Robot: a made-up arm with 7 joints. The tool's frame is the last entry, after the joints.
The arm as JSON. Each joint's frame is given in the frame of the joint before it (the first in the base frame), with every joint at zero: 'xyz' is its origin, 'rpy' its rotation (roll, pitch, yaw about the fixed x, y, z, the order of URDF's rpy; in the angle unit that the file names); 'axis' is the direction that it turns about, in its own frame. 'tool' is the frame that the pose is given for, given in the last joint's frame.
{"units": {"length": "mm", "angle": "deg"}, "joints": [
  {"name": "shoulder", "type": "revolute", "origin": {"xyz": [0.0, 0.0, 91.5], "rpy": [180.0, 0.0, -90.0]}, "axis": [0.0, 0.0, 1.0]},
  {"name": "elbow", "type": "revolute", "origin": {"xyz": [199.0, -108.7, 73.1], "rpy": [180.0, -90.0, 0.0]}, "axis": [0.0, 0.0, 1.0]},
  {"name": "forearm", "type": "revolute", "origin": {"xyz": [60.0, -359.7, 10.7], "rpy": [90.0, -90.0, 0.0]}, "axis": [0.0, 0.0, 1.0]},
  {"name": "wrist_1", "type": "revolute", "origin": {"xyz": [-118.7, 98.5, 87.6], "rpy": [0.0, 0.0, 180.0]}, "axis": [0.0, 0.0, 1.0]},
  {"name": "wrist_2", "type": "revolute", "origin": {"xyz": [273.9, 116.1, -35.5], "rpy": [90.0, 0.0, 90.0]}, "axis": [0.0, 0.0, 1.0]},
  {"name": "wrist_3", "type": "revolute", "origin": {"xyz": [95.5, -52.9, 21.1], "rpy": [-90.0, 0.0, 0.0]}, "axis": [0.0, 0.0, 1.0]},
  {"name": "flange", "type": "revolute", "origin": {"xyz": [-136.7, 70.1, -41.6], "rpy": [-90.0, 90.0, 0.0]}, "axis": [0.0, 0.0, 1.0]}
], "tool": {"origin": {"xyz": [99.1, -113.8, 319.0], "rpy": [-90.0, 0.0, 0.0]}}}
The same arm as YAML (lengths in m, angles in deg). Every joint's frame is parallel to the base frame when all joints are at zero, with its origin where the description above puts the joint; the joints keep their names.
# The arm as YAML. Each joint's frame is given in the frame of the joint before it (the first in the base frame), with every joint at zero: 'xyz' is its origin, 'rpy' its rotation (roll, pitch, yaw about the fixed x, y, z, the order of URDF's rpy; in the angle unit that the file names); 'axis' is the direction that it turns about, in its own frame. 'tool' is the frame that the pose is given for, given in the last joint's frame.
units:
  length: m
  angle: deg
joints:
  - name: shoulder
    type: revolute
    origin:
      xyz: [0.0, 0.0, 0.0915]
      rpy: [0.0, 0.0, 0.0]
    axis: [0.0, 0.0, -1.0]
  - name: elbow
    type: revolute
    origin:
      xyz: [0.1087, -0.199, -0.0731]
      rpy: [0.0, 0.0, 0.0]
    axis: [0.0, -1.0, 0.0]
  - name: forearm
    type: revolute
    origin:
      xyz: [-0.3597, -0.0107, -0.06]
      rpy: [0.0, 0.0, 0.0]
    axis: [-1.0, 0.0, 0.0]
  - name: wrist_1
    type: revolute
    origin:
      xyz: [-0.0876, 0.1187, 0.0985]
      rpy: [0.0, 0.0, 0.0]
    axis: [-1.0, 0.0, 0.0]
  - name: wrist_2
    type: revolute
    origin:
      xyz: [0.0355, 0.2739, -0.1161]
      rpy: [0.0, 0.0, 0.0]
    axis: [0.0, 1.0, 0.0]
  - name: wrist_3
    type: revolute
    origin:
      xyz: [0.0529, 0.0211, -0.0955]
      rpy: [0.0, 0.0, 0.0]
    axis: [-1.0, 0.0, 0.0]
  - name: flange
    type: revolute
    origin:
      xyz: [0.0416, -0.0701, 0.1367]
      rpy: [0.0, 0.0, 0.0]
    axis: [0.0, -1.0, 0.0]
tool:
  origin:
    xyz: [0.0991, -0.319, -0.1138]
    rpy: [0.0, 0.0, 0.0]

